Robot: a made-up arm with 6 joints. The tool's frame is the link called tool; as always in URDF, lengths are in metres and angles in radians. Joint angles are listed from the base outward. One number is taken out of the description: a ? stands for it. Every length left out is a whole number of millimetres.
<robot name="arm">
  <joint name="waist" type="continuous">
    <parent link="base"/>
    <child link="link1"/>
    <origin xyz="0.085 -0.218 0.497" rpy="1.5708 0 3.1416"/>
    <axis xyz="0 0 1"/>
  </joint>
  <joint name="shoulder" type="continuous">
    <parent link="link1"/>
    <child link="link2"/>
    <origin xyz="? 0.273 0" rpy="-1.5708 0 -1.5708"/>
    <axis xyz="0 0 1"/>
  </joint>
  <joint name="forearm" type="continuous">
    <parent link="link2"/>
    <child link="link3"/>
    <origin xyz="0.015 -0.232 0" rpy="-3.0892 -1.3 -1.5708"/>
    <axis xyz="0 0 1"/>
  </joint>
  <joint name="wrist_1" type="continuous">
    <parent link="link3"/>
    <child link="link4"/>
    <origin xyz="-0.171 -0.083 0" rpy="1.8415 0.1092 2.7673"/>
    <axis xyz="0 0 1"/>
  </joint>
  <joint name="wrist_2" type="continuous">
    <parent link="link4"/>
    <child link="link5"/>
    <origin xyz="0.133 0.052 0" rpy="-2.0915 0.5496 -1.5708"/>
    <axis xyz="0 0 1"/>
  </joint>
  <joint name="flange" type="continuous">
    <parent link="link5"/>
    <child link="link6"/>
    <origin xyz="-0.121 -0.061 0" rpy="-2.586 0.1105 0.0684"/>
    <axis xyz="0 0 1"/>
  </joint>
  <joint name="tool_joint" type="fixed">
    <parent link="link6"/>
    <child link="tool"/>
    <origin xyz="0.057 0.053 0" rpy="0.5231 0.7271 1.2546"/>
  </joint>
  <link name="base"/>
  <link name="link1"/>
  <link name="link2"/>
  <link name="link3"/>
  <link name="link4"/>
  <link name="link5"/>
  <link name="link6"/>
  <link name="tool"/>
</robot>
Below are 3 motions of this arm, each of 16 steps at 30 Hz.
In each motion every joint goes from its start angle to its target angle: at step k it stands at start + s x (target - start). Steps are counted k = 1, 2, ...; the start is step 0. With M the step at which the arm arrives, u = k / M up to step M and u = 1 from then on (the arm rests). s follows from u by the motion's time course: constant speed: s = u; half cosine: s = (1 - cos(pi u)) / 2; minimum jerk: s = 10 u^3 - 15 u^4 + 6 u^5.
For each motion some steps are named. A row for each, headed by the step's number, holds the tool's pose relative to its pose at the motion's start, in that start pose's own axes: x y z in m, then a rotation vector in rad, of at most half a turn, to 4 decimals.
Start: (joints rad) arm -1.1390 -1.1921 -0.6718 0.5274 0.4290 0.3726
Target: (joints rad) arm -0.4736 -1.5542 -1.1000 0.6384 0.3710 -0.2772
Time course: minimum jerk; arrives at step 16
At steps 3, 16:
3: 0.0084 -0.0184 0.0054 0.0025 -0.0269 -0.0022
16: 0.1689 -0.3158 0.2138 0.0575 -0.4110 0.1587

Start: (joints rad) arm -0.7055 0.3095 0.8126 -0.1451 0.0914 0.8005
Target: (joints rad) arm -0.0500 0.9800 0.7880 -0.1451 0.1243 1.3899
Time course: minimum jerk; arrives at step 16
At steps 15, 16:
15: -0.1726 -0.2204 -0.3062 -1.0474 0.4725 0.9278
16: -0.1732 -0.2210 -0.3066 -1.0493 0.4736 0.9302

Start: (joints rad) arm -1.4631 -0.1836 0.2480 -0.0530 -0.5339 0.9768
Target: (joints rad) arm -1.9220 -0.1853 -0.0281 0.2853 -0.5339 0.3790
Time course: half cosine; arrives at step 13
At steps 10, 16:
10: 0.0336 0.0448 0.3260 0.5957 -0.7749 0.1262
16: 0.0249 0.0502 0.3692 0.6861 -0.8629 0.1728

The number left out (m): -0.276
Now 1 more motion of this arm.
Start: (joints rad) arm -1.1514 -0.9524 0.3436 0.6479 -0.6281 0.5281
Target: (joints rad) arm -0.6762 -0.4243 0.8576 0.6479 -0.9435 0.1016
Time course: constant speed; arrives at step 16
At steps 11, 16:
11: -0.2678 -0.2278 -0.0369 -0.1005 0.4182 -0.4312
16: -0.4029 -0.2944 0.0050 -0.1621 0.5768 -0.6775

